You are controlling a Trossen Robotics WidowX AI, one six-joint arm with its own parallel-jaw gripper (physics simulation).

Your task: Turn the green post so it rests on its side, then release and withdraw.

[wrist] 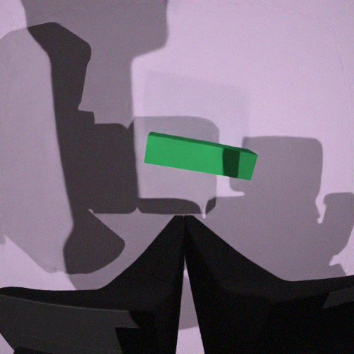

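Observation:
The green post (187, 154) lies on its side on the pale surface, near the middle of the wrist view. Its long side runs left to right, with the right end a little lower in the view. A dark band of shadow crosses it near its right end. My gripper (183, 223) is shut with its fingertips together and nothing between them. The tips show below the post in the view, apart from it.
The pale pinkish surface (290, 75) lies under the post and all around it. Dark and grey shadows of the arm and gripper fall across it at the left, the top and the right.

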